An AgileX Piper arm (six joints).
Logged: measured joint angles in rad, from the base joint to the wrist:
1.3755 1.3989 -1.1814 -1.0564 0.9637 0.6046
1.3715 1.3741 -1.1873 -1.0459 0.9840 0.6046
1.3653 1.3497 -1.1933 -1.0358 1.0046 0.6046
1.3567 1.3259 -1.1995 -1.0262 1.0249 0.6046
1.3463 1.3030 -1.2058 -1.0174 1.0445 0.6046
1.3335 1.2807 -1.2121 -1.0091 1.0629 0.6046
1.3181 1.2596 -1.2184 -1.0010 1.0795 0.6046
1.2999 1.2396 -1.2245 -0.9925 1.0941 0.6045
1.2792 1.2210 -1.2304 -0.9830 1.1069 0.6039
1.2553 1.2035 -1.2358 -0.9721 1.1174 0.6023
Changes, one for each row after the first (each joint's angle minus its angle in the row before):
-0.0040 -0.0248 -0.0059 0.0105 0.0203 0.0000
-0.0062 -0.0244 -0.0060 0.0101 0.0206 0.0000
-0.0086 -0.0238 -0.0062 0.0096 0.0203 0.0000
-0.0104 -0.0229 -0.0063 0.0088 0.0196 0.0000
-0.0128 -0.0223 -0.0063 0.0083 0.0184 0.0000
-0.0154 -0.0211 -0.0063 0.0081 0.0166 0.0000
-0.0182 -0.0200 -0.0061 0.0085 0.0146 -0.0001
-0.0207 -0.0186 -0.0059 0.0095 0.0128 -0.0006
-0.0239 -0.0175 -0.0054 0.0109 0.0105 -0.0016

